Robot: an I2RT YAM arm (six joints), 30 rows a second.
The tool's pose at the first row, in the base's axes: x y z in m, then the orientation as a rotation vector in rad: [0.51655, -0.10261, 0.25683, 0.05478, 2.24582, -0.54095]
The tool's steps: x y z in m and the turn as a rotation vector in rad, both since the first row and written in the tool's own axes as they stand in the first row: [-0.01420, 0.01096, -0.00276, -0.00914, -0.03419, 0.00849]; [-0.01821, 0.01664, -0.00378, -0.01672, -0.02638, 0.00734]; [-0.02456, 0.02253, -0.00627, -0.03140, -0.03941, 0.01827]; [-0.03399, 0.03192, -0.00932, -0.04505, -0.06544, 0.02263]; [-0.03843, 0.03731, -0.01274, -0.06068, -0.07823, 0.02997]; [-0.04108, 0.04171, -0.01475, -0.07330, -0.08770, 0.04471]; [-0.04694, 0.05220, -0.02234, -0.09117, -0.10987, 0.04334]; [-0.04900, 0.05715, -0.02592, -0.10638, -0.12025, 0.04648]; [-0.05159, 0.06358, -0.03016, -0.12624, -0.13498, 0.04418]
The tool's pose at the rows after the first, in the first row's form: [0.52647, -0.08966, 0.26478, 0.05002, 2.21371, -0.52330]; [0.52965, -0.08356, 0.26622, 0.04708, 2.22338, -0.51606]; [0.53341, -0.07637, 0.27015, 0.04818, 2.21277, -0.49278]; [0.53958, -0.06537, 0.27537, 0.03892, 2.19007, -0.47325]; [0.54129, -0.05852, 0.27863, 0.03566, 2.18017, -0.45105]; [0.54258, -0.05337, 0.28013, 0.04294, 2.17159, -0.42863]; [0.54336, -0.04004, 0.28500, 0.02649, 2.15409, -0.40807]; [0.54326, -0.03385, 0.28678, 0.01956, 2.14669, -0.38895]; [0.54336, -0.02598, 0.28880, 0.00328, 2.13666, -0.36731]
